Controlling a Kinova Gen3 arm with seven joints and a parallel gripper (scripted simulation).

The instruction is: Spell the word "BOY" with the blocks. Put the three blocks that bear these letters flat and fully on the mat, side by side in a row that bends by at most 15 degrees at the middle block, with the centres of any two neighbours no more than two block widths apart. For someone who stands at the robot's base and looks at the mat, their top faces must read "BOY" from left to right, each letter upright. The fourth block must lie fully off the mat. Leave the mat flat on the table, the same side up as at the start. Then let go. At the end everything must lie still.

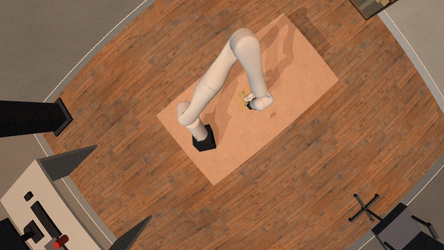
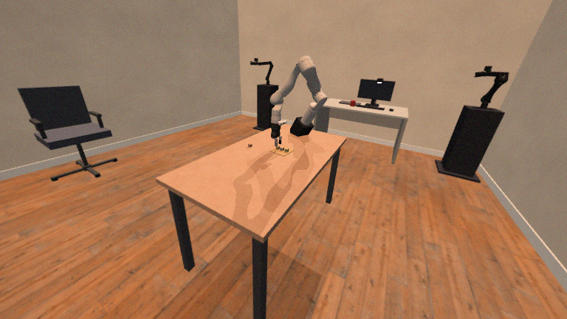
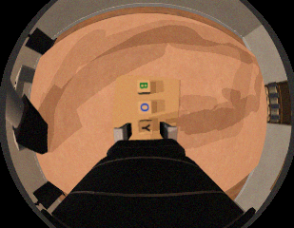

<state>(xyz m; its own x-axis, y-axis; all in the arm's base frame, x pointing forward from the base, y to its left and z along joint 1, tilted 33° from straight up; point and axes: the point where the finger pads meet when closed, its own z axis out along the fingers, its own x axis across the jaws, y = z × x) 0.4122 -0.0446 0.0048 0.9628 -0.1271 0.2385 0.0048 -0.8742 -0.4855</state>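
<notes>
My hand is 5 cm above the mat and 4 cm to the right of it.
</notes>
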